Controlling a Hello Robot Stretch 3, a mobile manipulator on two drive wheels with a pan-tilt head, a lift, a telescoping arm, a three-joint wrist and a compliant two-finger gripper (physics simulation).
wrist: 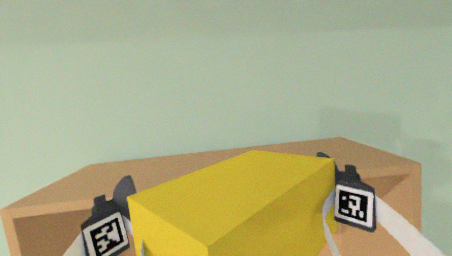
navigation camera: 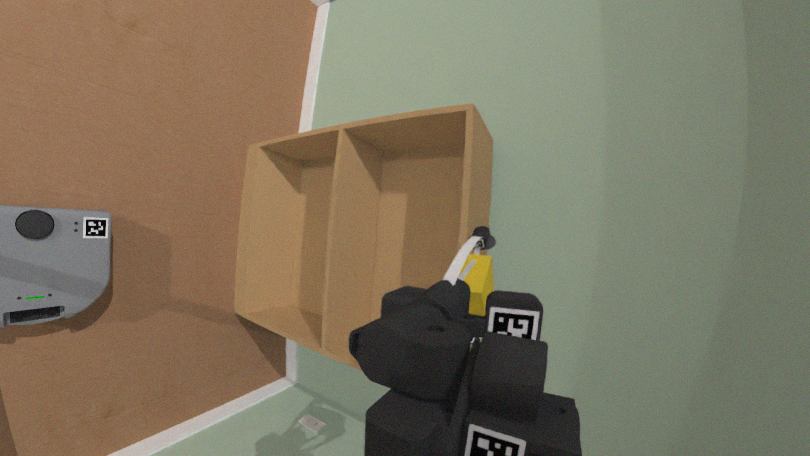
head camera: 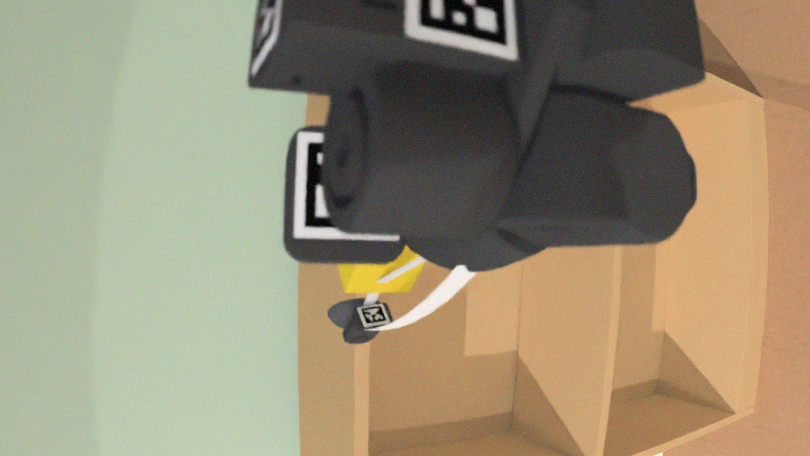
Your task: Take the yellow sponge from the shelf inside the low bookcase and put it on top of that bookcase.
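Pixels of known places: robot's base, origin of the base link: (navigation camera: 36, 222).
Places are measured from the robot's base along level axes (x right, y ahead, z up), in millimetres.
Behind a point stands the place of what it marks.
Observation:
The yellow sponge (head camera: 359, 280) @(x 376, y 19, z 1174 mm) (navigation camera: 481, 277) @(x 357, y 3, z 1175 mm) (wrist: 235, 200) @(x 367, y -24, z 1180 mm) is held slightly tilted between the two fingers of my gripper (wrist: 227, 182) @(x 446, y -23, z 1157 mm). The gripper is shut on it; both fingertips show in the wrist view. In the head and navigation views one fingertip shows and the wrist hides the other. The low bookcase (head camera: 361, 396) @(x 690, y 182, z 1051 mm) (navigation camera: 468, 169) @(x 691, y 217, z 1054 mm) (wrist: 150, 172) @(x 812, y 156, z 1060 mm) lies beyond the sponge in the wrist view, where its top board shows behind the sponge. The sponge is up at about the level of that top, near its front edge. The gap between them cannot be judged exactly.
The green wall (head camera: 198, 226) @(x 997, y -39, z 1233 mm) (navigation camera: 651, 226) @(x 999, y 111, z 1572 mm) (wrist: 200, 90) @(x 998, y 20, z 1254 mm) rises behind the bookcase. My dark wrist (head camera: 442, 152) @(x 156, y -19, z 1239 mm) (navigation camera: 419, 351) @(x 155, y -12, z 1187 mm) covers part of the bookcase. My grey base (navigation camera: 56, 260) @(x 44, y -93, z 160 mm) is on the brown floor (navigation camera: 198, 84) @(x 430, y 597, z 0 mm). A wall plate (navigation camera: 311, 423) @(x 799, y -864, z 404 mm) is on the side wall.

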